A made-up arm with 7 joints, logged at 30 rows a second.
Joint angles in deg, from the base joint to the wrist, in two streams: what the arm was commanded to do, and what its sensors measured. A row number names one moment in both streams.
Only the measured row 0 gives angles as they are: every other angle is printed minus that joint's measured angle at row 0.
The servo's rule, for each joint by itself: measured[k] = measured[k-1] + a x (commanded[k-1-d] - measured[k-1]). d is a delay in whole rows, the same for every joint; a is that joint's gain. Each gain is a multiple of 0.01, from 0.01 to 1. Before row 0 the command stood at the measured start. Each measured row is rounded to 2 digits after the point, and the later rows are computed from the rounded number. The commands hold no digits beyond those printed.
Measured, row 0: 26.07, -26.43, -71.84, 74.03, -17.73, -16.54, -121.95
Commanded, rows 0 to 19: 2.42, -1.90, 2.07, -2.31, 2.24, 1.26, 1.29; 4.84, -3.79, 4.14, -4.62, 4.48, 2.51, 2.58; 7.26, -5.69, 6.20, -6.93, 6.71, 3.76, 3.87; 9.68, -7.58, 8.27, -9.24, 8.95, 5.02, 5.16; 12.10, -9.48, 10.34, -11.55, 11.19, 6.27, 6.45; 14.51, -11.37, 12.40, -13.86, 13.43, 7.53, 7.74; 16.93, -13.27, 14.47, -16.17, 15.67, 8.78, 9.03; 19.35, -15.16, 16.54, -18.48, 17.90, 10.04, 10.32; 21.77, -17.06, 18.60, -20.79, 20.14, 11.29, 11.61; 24.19, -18.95, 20.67, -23.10, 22.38, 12.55, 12.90; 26.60, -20.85, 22.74, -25.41, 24.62, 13.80, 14.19; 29.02, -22.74, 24.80, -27.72, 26.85, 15.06, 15.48; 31.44, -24.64, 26.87, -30.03, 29.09, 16.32, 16.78; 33.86, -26.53, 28.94, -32.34, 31.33, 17.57, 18.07; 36.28, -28.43, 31.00, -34.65, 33.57, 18.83, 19.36; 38.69, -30.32, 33.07, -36.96, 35.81, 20.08, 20.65; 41.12, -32.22, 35.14, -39.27, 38.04, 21.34, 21.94; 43.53, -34.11, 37.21, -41.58, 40.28, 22.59, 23.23; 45.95, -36.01, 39.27, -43.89, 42.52, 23.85, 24.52; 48.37, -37.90, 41.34, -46.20, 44.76, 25.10, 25.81
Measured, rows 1 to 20: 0.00, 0.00, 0.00, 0.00, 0.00, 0.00, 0.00; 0.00, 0.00, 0.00, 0.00, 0.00, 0.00, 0.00; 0.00, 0.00, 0.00, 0.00, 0.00, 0.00, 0.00; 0.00, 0.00, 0.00, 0.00, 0.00, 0.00, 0.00; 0.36, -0.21, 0.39, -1.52, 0.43, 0.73, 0.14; 1.03, -0.60, 1.10, -3.57, 1.20, 1.76, 0.41; 1.96, -1.16, 2.07, -5.79, 2.25, 2.92, 0.79; 3.12, -1.87, 3.25, -8.07, 3.52, 4.14, 1.27; 4.47, -2.71, 4.60, -10.37, 4.98, 5.38, 1.84; 5.98, -3.66, 6.08, -12.67, 6.59, 6.63, 2.49; 7.62, -4.72, 7.67, -14.98, 8.32, 7.88, 3.21; 9.38, -5.87, 9.36, -17.29, 10.14, 9.13, 3.99; 11.24, -7.10, 11.12, -19.60, 12.04, 10.38, 4.83; 13.18, -8.40, 12.93, -21.91, 14.00, 11.64, 5.72; 15.19, -9.77, 14.79, -24.22, 16.02, 12.89, 6.65; 17.26, -11.20, 16.69, -26.53, 18.08, 14.15, 7.62; 19.39, -12.68, 18.62, -28.84, 20.17, 15.41, 8.63; 21.56, -14.20, 20.58, -31.15, 22.29, 16.66, 9.67; 23.77, -15.77, 22.56, -33.46, 24.43, 17.92, 10.74; 26.01, -17.37, 24.56, -35.77, 26.59, 19.17, 11.83
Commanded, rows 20 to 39: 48.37, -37.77, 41.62, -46.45, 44.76, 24.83, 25.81; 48.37, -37.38, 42.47, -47.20, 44.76, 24.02, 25.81; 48.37, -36.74, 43.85, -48.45, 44.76, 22.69, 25.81; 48.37, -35.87, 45.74, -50.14, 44.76, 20.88, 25.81; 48.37, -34.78, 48.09, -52.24, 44.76, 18.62, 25.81; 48.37, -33.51, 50.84, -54.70, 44.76, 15.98, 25.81; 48.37, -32.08, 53.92, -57.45, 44.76, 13.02, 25.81; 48.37, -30.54, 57.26, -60.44, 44.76, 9.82, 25.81; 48.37, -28.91, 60.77, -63.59, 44.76, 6.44, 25.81; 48.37, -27.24, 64.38, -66.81, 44.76, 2.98, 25.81; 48.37, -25.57, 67.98, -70.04, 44.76, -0.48, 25.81; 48.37, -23.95, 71.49, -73.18, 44.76, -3.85, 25.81; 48.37, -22.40, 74.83, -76.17, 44.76, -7.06, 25.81; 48.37, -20.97, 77.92, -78.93, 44.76, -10.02, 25.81; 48.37, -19.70, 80.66, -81.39, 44.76, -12.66, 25.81; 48.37, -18.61, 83.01, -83.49, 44.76, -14.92, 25.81; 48.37, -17.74, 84.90, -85.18, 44.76, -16.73, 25.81; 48.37, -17.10, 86.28, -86.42, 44.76, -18.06, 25.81; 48.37, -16.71, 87.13, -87.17, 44.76, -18.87, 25.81; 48.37, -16.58, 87.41, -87.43, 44.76, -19.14, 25.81
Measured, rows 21 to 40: 28.28, -19.00, 26.57, -38.08, 28.77, 20.43, 12.94; 30.57, -20.66, 28.59, -40.39, 30.96, 21.68, 14.07; 32.88, -22.35, 30.62, -42.70, 33.16, 22.94, 15.22; 35.20, -24.06, 32.66, -45.01, 35.36, 24.19, 16.38; 37.18, -25.57, 34.36, -45.96, 37.15, 24.56, 17.42; 38.86, -26.87, 35.90, -46.78, 38.60, 24.25, 18.34; 40.29, -27.96, 37.41, -47.88, 39.77, 23.35, 19.16; 41.50, -28.83, 38.99, -49.37, 40.72, 21.92, 19.89; 42.53, -29.48, 40.72, -51.26, 41.49, 20.01, 20.54; 43.41, -29.92, 42.64, -53.53, 42.11, 17.67, 21.12; 44.15, -30.16, 44.78, -56.12, 42.61, 14.97, 21.64; 44.78, -30.20, 47.15, -58.97, 43.02, 11.98, 22.10; 45.32, -30.06, 49.74, -62.02, 43.35, 8.77, 22.51; 45.78, -29.75, 52.52, -65.18, 43.62, 5.41, 22.87; 46.17, -29.29, 55.46, -68.39, 43.84, 1.99, 23.19; 46.50, -28.70, 58.51, -71.55, 44.01, -1.40, 23.48; 46.78, -28.01, 61.61, -74.60, 44.15, -4.68, 23.74; 47.02, -27.24, 64.71, -77.46, 44.27, -7.78, 23.97; 47.22, -26.41, 67.74, -80.05, 44.36, -10.61, 24.17; 47.39, -25.55, 70.64, -82.32, 44.44, -13.11, 24.35
